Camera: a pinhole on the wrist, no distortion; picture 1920 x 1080 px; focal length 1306.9 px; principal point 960.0 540.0 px. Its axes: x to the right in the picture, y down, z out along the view. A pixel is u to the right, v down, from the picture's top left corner.
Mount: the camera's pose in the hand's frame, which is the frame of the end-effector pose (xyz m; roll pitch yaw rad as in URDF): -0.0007 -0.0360 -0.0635 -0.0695 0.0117 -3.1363
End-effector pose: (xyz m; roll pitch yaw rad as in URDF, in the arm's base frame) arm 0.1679 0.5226 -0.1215 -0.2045 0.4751 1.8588
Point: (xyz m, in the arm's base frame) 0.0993 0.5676 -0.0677
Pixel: outside the picture
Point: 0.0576 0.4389 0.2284
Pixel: 1665 73
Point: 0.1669 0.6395 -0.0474
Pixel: 438 599
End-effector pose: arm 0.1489 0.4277 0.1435 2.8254 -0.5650 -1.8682
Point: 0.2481 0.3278 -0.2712
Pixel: outside the picture
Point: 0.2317 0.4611 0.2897
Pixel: behind the camera
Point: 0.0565 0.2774 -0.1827
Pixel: 1036 559
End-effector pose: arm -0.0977 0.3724 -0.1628 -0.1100 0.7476 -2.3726
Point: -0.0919 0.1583 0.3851
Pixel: 1552 129
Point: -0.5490 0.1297 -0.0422
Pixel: 176 864
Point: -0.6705 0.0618 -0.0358
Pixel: 87 903
